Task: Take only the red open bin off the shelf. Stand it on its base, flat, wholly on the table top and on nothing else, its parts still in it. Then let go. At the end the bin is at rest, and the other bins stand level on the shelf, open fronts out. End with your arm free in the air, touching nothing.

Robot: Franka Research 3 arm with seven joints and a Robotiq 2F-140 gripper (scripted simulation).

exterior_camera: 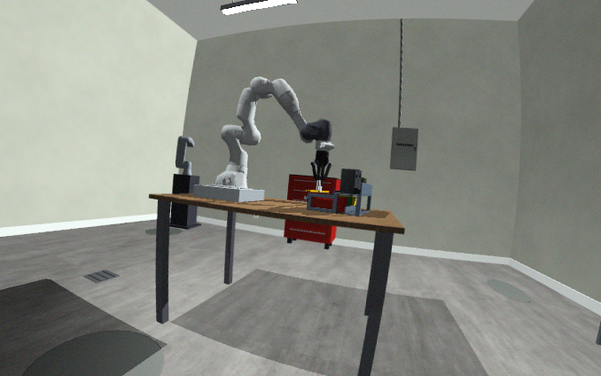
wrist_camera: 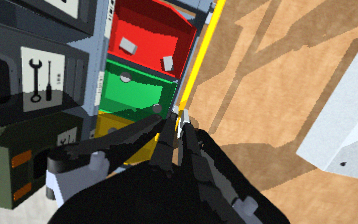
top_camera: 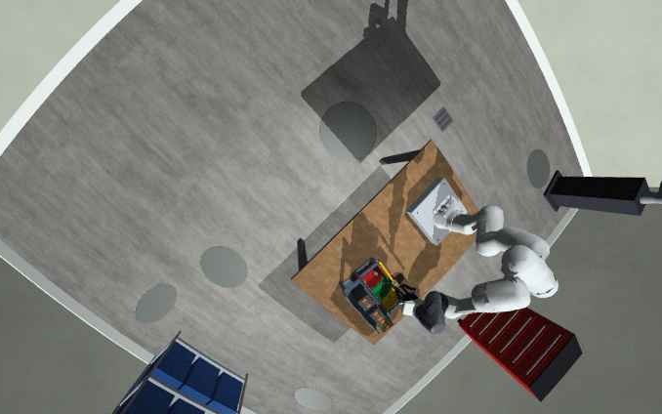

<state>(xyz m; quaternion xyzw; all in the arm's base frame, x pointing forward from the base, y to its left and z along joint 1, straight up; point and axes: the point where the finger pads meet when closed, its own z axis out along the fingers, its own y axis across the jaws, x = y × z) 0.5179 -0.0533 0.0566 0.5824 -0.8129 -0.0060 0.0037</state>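
The green bin is 10 cm ahead of my hand, 3 cm to the right of it and 8 cm below it. From my hand the other things lie so: yellow bin: 14 cm ahead, 7 cm to the left, 8 cm below; red open bin: 6 cm ahead, 14 cm to the right, 8 cm below; yellow strip: 3 cm below.
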